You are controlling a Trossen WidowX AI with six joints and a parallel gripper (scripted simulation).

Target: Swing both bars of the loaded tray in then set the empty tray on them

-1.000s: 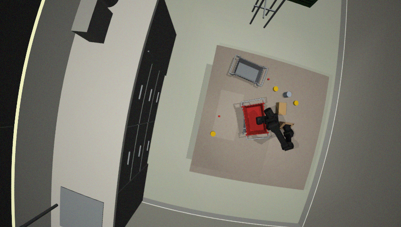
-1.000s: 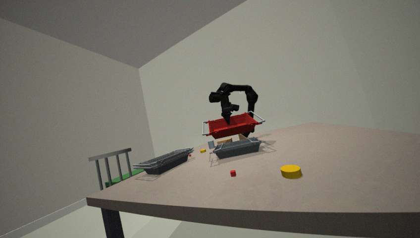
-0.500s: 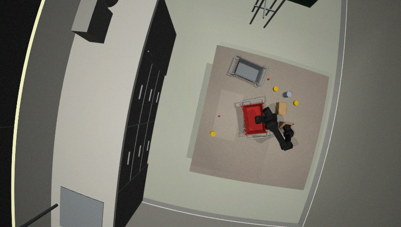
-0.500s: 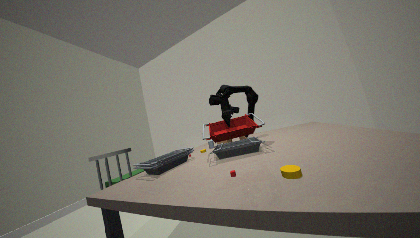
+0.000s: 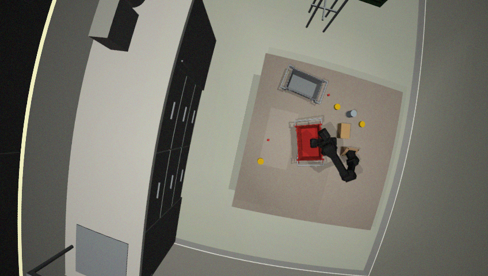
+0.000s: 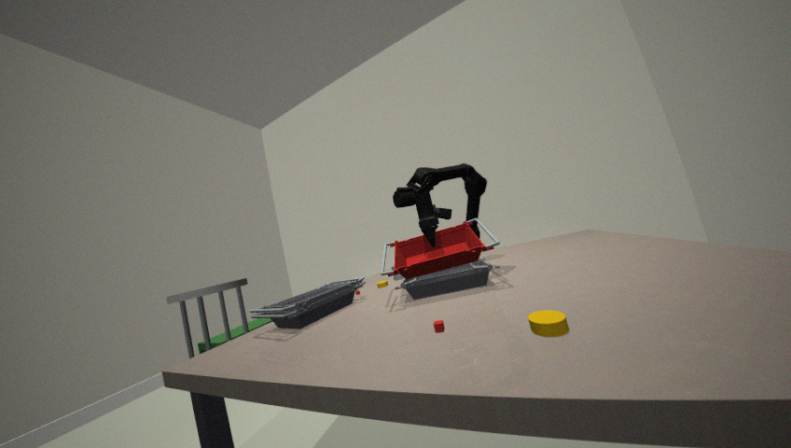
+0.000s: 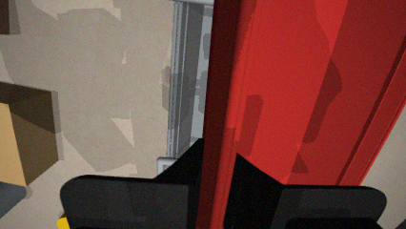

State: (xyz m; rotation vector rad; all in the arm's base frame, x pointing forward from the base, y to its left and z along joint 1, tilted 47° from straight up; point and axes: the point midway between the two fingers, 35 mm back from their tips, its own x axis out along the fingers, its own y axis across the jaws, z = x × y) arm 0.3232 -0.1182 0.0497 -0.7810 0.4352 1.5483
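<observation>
Now: gripper tip 80 mm short of the red tray and 20 mm to the right of it. Also, from my gripper tip: red cube: 360 mm ahead, 130 mm below, 50 mm to the left; box: 240 mm behind, 120 mm to the right, 110 mm below.
</observation>
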